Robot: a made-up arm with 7 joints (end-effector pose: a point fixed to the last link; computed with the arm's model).
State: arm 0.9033 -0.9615 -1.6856 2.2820 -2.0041 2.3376 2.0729
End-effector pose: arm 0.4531 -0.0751 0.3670 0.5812 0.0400 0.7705 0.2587
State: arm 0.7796 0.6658 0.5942 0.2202 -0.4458 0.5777 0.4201
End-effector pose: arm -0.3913 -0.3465 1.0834 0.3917 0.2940 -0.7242 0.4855
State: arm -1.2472 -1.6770 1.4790 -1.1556 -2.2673 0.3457 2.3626
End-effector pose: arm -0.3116 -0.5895 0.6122 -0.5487 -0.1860 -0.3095 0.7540
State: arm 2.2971 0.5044 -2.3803 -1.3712 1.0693 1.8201 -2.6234
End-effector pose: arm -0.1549 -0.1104 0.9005 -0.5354 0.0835 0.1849 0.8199
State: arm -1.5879 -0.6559 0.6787 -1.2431 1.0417 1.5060 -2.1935
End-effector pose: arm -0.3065 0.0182 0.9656 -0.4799 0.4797 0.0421 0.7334
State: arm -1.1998 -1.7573 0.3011 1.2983 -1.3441 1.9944 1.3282
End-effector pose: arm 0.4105 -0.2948 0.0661 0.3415 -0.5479 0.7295 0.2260
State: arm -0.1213 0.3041 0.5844 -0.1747 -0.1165 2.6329 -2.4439
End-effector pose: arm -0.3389 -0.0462 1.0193 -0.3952 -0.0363 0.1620 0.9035
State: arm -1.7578 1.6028 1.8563 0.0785 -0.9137 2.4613 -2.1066
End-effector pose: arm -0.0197 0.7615 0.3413 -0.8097 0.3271 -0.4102 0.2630
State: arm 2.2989 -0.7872 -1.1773 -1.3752 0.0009 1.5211 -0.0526
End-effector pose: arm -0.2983 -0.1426 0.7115 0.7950 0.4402 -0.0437 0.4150
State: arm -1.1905 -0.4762 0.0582 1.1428 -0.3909 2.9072 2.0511
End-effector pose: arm 0.2138 -0.3958 0.8181 0.4980 0.3936 -0.7484 0.1923
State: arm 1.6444 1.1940 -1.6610 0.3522 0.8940 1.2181 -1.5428
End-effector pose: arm 0.2752 -0.6917 0.7073 -0.3364 -0.1520 0.8804 0.2976
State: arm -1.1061 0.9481 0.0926 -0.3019 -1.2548 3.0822 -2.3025
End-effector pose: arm -0.2290 0.6055 0.6452 -0.1030 -0.2257 -0.9014 0.3548
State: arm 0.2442 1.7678 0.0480 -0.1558 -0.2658 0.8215 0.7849
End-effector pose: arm -0.7118 -0.1445 0.1155 0.9123 0.2436 -0.1220 0.3058
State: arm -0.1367 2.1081 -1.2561 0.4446 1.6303 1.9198 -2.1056
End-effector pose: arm -0.6400 -0.1647 0.1739 -0.6377 -0.3917 -0.0618 0.6604
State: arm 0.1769 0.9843 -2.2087 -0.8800 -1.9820 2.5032 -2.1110
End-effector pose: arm -0.2323 0.0434 1.0058 -0.7194 -0.0518 0.6806 0.1286
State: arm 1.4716 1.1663 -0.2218 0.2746 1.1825 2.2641 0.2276
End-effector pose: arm 0.0512 -0.5955 0.7994 0.4146 0.7930 0.3404 0.2888
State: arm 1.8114 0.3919 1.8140 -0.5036 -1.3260 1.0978 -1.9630
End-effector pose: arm 0.4960 -0.2216 1.0290 0.6013 0.1195 -0.7568 0.2268
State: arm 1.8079 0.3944 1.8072 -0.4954 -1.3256 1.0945 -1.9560
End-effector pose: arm 0.4930 -0.2290 1.0298 0.6039 0.1193 -0.7557 0.2238
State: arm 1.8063 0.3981 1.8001 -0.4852 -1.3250 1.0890 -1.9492
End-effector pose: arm 0.4900 -0.2368 1.0308 0.6076 0.1194 -0.7534 0.2213
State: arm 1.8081 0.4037 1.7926 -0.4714 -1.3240 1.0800 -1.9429
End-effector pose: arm 0.4871 -0.2450 1.0322 0.6132 0.1201 -0.7493 0.2196
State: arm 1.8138 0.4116 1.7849 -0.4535 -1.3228 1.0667 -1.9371
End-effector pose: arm 0.4843 -0.2537 1.0341 0.6209 0.1212 -0.7429 0.2190
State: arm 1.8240 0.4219 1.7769 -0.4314 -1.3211 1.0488 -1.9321
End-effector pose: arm 0.4819 -0.2629 1.0362 0.6308 0.1229 -0.7341 0.2194
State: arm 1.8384 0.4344 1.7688 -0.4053 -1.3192 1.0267 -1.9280
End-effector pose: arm 0.4798 -0.2726 1.0385 0.6426 0.1248 -0.7231 0.2206
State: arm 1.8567 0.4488 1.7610 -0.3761 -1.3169 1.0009 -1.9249
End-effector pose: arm 0.4784 -0.2823 1.0405 0.6558 0.1271 -0.7101 0.2226
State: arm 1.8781 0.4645 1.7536 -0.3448 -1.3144 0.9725 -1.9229
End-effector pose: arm 0.4776 -0.2920 1.0422 0.6700 0.1293 -0.6957 0.2247
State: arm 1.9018 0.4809 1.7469 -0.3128 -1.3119 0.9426 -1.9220
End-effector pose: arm 0.4777 -0.3011 1.0432 0.6842 0.1314 -0.6805 0.2270
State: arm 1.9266 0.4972 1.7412 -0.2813 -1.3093 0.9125 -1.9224
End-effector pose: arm 0.4786 -0.3095 1.0436 0.6982 0.1334 -0.6651 0.2289
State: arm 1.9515 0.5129 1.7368 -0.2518 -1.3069 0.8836 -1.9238
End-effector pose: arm 0.4803 -0.3166 1.0433 0.7111 0.1354 -0.6503 0.2306
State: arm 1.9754 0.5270 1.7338 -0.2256 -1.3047 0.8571 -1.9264
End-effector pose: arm 0.4828 -0.3220 1.0427 0.7225 0.1373 -0.6367 0.2320
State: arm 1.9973 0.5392 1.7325 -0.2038 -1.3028 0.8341 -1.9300
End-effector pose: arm 0.4859 -0.3256 1.0417 0.7321 0.1392 -0.6247 0.2332
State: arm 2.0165 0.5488 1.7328 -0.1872 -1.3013 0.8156 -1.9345
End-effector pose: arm 0.4894 -0.3270 1.0408 0.7396 0.1412 -0.6149 0.2343
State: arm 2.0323 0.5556 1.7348 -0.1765 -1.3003 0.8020 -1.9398
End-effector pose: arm 0.4932 -0.3263 1.0401 0.7449 0.1434 -0.6075 0.2355
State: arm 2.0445 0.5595 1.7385 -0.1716 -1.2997 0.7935 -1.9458
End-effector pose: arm 0.4970 -0.3234 1.0398 0.7481 0.1457 -0.6025 0.2371
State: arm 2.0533 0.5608 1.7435 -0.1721 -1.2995 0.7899 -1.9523
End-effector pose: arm 0.5007 -0.3186 1.0399 0.7492 0.1482 -0.5997 0.2389
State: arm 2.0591 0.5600 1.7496 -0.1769 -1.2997 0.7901 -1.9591
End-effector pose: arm 0.5042 -0.3125 1.0404 0.7488 0.1506 -0.5988 0.2410
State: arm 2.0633 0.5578 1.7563 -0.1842 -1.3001 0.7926 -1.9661
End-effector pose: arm 0.5075 -0.3053 1.0411 0.7474 0.1530 -0.5990 0.2434
